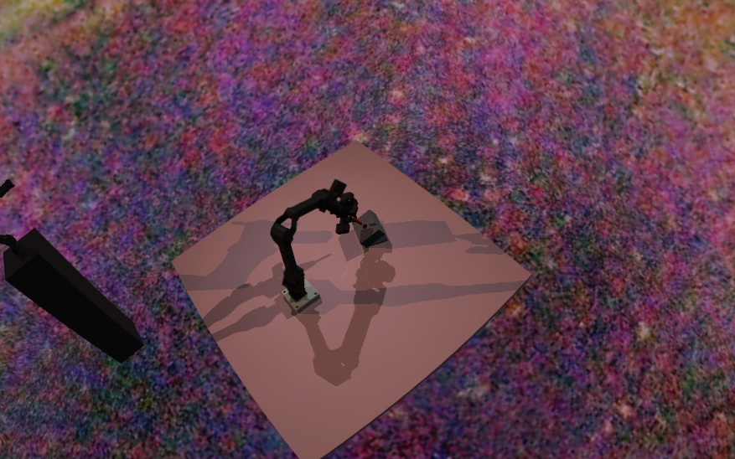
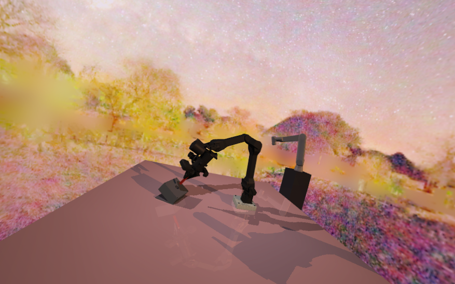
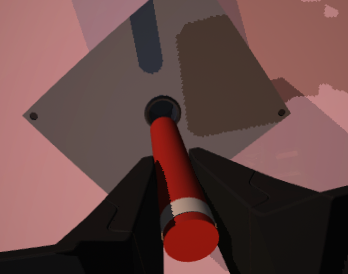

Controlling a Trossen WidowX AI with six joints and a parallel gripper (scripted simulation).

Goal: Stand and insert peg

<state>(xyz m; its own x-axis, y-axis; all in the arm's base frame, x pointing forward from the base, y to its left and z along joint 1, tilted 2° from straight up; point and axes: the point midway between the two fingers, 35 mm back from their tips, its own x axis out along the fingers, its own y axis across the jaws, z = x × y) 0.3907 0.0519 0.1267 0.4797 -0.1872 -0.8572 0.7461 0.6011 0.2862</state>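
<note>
Now: gripper tip 8 cm above the dark sloped panel, 5 cm short of it and 2 cm to the left of it. The rest, counted from my gripper tip: red peg (1 cm behind, 1 cm above).
</note>
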